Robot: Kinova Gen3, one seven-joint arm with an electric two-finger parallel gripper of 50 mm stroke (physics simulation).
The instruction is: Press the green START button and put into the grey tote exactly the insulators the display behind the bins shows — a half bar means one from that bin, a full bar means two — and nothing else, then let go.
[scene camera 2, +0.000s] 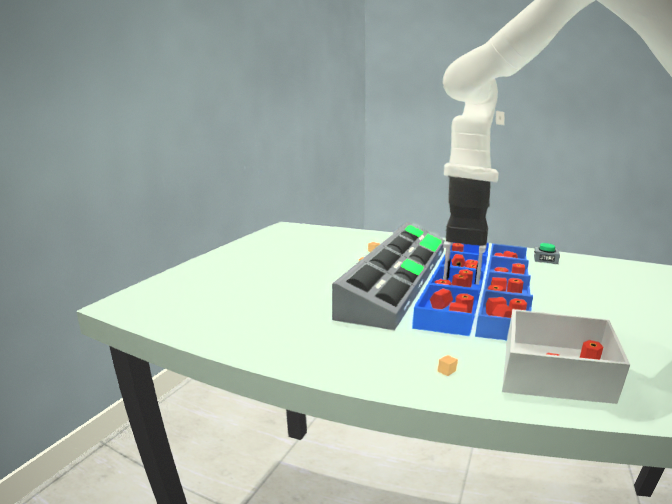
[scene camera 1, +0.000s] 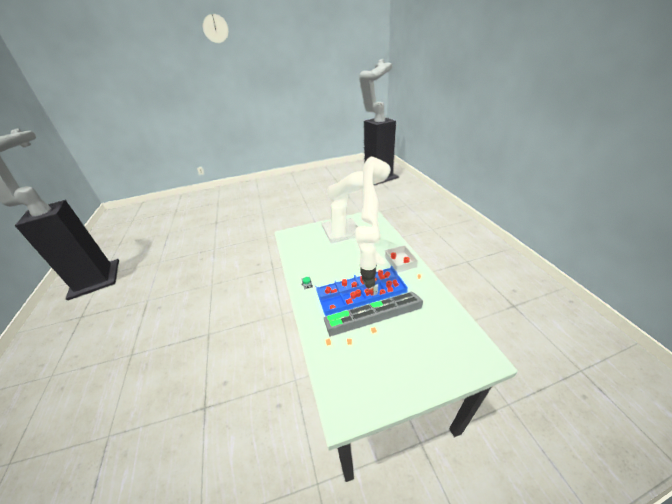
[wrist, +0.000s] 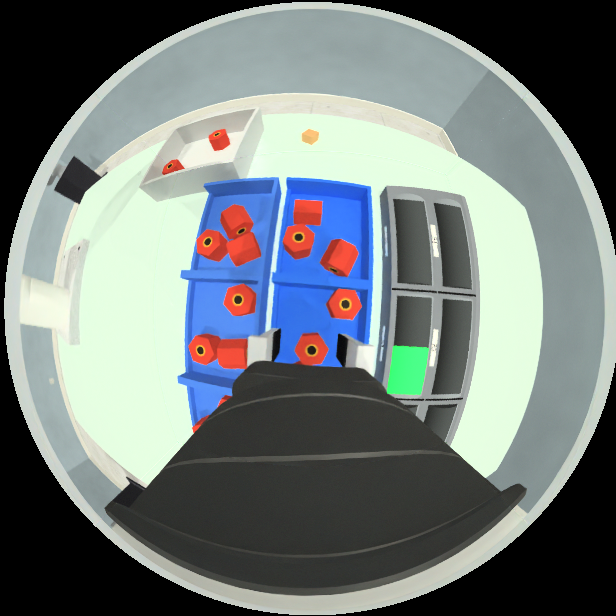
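Observation:
My gripper [wrist: 308, 348] is open and lowered into a middle compartment of the blue bins [scene camera 2: 471, 287]. Its two fingers stand on either side of an upright red insulator [wrist: 310, 348], with small gaps on both sides. The same grasp shows in scene camera 2 [scene camera 2: 462, 269]. The grey tote [scene camera 2: 564, 352] stands beside the bins and holds two red insulators, one [scene camera 2: 591, 348] in clear view and one [wrist: 172, 166] near its wall. The grey display [scene camera 2: 388, 276] shows green bars [scene camera 2: 412, 266] at its far end. The green START button [scene camera 2: 547, 249] sits beyond the bins.
Several red insulators lie in the other bin compartments, some upright and some tipped. A small orange cube [scene camera 2: 447, 365] lies on the table near the tote, and others [scene camera 1: 349, 341] lie in front of the display. Two other robot arms on black pedestals stand far off.

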